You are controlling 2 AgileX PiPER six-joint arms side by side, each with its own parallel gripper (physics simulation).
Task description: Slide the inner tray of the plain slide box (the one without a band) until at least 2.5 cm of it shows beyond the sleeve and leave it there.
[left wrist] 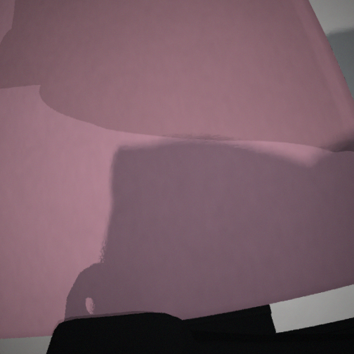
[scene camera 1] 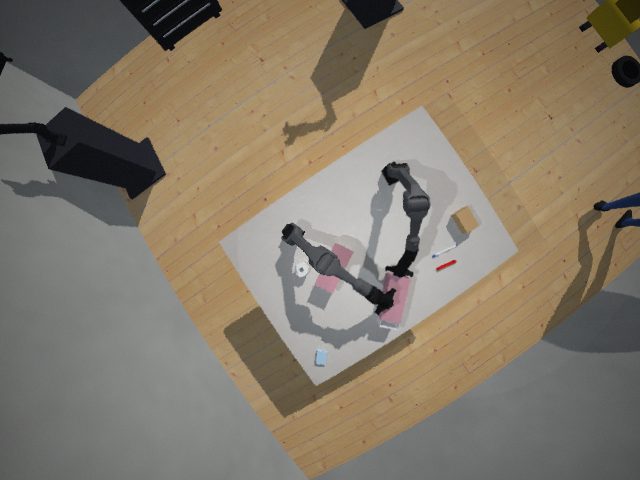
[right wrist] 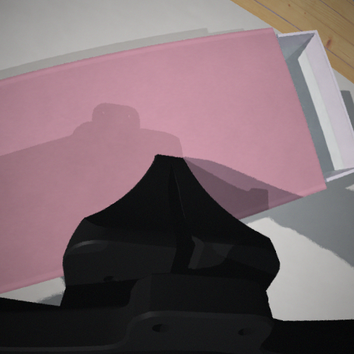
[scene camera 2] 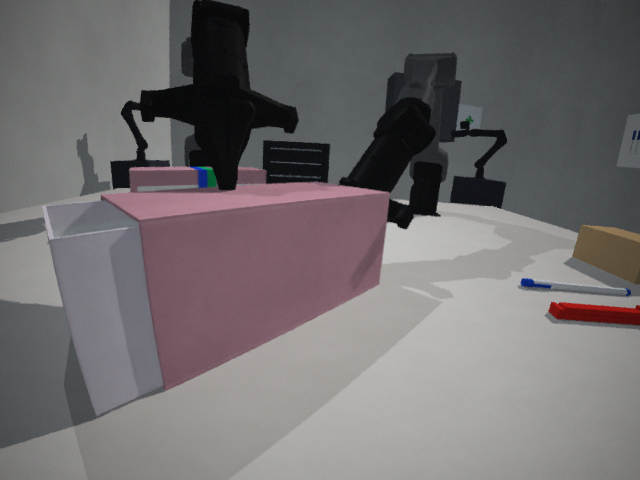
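The plain pink sleeve rests on the table. Its pale inner tray sticks out of the lower end in scene camera 1, the left end in scene camera 2, by a clear stretch. My right gripper is shut and empty, its tips at the sleeve's top near one long edge. My left gripper looks shut and is at the opposite end from the exposed tray; its fingertips are hidden by the sleeve.
A pink box with a blue-green band lies behind. A white ring-shaped thing, light blue block, tan block, blue-white pen and red marker lie around.
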